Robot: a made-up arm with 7 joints. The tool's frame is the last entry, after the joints. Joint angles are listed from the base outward. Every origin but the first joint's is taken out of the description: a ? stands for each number. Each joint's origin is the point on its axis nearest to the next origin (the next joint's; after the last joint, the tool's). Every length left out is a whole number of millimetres.
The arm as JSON. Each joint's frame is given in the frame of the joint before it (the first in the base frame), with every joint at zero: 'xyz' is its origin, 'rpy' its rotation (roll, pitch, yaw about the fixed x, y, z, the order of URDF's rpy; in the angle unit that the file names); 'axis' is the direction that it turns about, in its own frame. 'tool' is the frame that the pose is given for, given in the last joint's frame.
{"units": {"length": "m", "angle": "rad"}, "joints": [
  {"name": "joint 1", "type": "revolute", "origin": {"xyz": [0.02, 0.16, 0.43], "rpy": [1.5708, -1.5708, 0.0]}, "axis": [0.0, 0.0, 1.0]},
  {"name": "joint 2", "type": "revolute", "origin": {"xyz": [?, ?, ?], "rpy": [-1.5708, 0.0, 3.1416]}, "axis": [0.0, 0.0, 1.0]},
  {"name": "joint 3", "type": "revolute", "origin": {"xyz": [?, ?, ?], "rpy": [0.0, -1.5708, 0.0]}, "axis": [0.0, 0.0, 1.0]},
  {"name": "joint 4", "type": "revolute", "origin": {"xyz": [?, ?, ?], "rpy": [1.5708, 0.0, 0.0]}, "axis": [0.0, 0.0, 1.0]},
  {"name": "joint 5", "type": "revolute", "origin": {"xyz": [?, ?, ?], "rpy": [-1.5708, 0.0, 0.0]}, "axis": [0.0, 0.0, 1.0]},
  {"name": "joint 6", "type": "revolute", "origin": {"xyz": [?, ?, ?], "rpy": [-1.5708, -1.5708, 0.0]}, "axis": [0.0, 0.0, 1.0]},
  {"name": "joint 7", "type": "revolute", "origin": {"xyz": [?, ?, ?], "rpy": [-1.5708, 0.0, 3.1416]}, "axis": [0.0, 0.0, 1.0]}
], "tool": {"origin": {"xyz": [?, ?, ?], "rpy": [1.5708, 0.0, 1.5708]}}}
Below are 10 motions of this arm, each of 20 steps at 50 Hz.
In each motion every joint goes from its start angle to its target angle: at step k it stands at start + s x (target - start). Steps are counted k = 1, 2, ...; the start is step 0. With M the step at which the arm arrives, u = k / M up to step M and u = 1 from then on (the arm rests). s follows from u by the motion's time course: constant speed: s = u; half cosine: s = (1 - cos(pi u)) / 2; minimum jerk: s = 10 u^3 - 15 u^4 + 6 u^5.
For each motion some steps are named. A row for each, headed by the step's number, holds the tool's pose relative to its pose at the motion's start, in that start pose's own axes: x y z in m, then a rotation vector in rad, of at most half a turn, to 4 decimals.
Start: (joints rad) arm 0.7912 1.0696 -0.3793 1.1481 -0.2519 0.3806 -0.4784
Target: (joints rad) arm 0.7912 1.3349 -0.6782 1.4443 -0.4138 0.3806 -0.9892
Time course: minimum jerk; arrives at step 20
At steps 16, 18, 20:
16: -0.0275 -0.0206 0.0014 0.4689 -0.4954 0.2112
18: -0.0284 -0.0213 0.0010 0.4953 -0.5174 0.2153
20: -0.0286 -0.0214 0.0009 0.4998 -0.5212 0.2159

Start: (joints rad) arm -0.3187 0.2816 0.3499 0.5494 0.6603 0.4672 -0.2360
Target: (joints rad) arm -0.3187 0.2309 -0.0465 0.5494 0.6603 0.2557 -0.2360
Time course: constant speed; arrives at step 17
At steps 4, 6, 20:
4: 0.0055 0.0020 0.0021 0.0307 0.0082 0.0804
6: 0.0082 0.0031 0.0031 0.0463 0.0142 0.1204
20: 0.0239 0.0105 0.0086 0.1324 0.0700 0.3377

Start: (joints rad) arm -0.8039 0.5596 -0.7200 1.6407 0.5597 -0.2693 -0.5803
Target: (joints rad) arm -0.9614 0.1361 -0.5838 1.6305 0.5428 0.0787 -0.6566
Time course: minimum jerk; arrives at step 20
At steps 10, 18, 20:
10: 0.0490 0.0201 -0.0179 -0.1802 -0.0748 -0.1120
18: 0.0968 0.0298 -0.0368 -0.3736 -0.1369 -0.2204
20: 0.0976 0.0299 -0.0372 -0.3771 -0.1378 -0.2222

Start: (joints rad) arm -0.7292 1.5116 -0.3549 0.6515 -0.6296 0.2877 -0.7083
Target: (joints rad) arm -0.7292 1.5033 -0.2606 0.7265 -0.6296 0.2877 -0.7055
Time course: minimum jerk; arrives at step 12
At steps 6, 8, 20:
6: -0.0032 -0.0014 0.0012 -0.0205 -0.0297 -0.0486
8: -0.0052 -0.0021 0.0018 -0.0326 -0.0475 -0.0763
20: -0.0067 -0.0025 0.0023 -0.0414 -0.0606 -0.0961

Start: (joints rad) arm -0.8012 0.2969 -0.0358 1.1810 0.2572 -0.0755 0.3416
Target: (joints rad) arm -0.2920 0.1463 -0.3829 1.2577 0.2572 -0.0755 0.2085
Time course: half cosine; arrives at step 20
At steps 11, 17, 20:
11: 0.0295 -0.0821 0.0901 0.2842 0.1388 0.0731
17: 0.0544 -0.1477 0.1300 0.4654 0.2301 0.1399
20: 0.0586 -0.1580 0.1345 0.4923 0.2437 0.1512

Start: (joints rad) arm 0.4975 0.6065 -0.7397 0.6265 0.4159 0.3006 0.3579
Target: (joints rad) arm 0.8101 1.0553 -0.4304 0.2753 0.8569 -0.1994 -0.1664
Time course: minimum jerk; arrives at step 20
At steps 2, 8, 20:
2: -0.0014 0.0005 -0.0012 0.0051 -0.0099 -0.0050
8: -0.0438 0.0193 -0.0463 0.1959 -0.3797 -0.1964
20: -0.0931 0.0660 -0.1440 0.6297 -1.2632 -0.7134

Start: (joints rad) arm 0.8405 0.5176 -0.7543 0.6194 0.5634 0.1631 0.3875
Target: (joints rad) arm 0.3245 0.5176 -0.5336 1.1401 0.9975 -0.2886 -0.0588
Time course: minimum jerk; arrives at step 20
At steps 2, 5, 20:
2: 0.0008 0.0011 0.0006 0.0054 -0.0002 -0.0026
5: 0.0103 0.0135 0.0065 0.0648 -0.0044 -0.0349
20: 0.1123 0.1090 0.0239 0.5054 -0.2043 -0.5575

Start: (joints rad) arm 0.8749 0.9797 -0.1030 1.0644 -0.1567 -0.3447 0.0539
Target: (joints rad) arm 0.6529 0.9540 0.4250 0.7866 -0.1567 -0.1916 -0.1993
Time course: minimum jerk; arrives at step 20
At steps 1, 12, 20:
1: 0.0000 0.0001 -0.0001 -0.0007 -0.0006 -0.0002
12: 0.0144 0.0389 -0.0738 -0.4101 -0.3488 -0.0825
20: 0.0254 0.0503 -0.1104 -0.6081 -0.5033 -0.1084

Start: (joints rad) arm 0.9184 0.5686 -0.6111 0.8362 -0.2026 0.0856 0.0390
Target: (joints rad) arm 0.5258 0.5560 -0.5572 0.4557 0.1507 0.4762 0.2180
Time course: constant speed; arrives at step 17
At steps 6, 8, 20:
6: 0.0438 0.0477 -0.0190 -0.3425 0.2019 -0.1378
8: 0.0576 0.0626 -0.0285 -0.4589 0.2660 -0.1826
20: 0.1112 0.1206 -0.0882 -0.9955 0.5227 -0.3821

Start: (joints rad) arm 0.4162 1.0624 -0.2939 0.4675 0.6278 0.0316 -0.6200
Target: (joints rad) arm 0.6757 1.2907 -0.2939 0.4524 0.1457 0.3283 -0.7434
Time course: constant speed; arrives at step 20
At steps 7, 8, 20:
7: -0.0303 -0.0313 0.0136 0.0485 -0.1472 0.1229
8: -0.0350 -0.0355 0.0151 0.0537 -0.1705 0.1401
20: -0.0944 -0.0781 0.0251 0.0783 -0.4830 0.3406

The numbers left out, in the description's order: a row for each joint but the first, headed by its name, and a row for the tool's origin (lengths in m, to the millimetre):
joint 2: 0.0 -0.04 0.0
joint 3: 0.22 -0.02 0.0
joint 4: -0.01 0.02 0.0
joint 5: -0.01 -0.16 0.0
joint 6: -0.01 0.04 0.0
joint 7: -0.02 -0.03 0.0
tool: -0.03 -0.01 0.0

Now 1 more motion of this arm.
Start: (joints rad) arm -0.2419 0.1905 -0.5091 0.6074 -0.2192 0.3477 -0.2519
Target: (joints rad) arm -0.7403 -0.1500 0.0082 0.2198 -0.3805 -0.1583 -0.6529
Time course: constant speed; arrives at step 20
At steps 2, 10, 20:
2: 0.0223 0.0148 -0.0036 -0.0188 0.0083 -0.0318
10: 0.1129 0.0726 -0.0402 -0.1320 0.0425 -0.1592
20: 0.2165 0.1276 -0.1374 -0.3565 0.0798 -0.3112

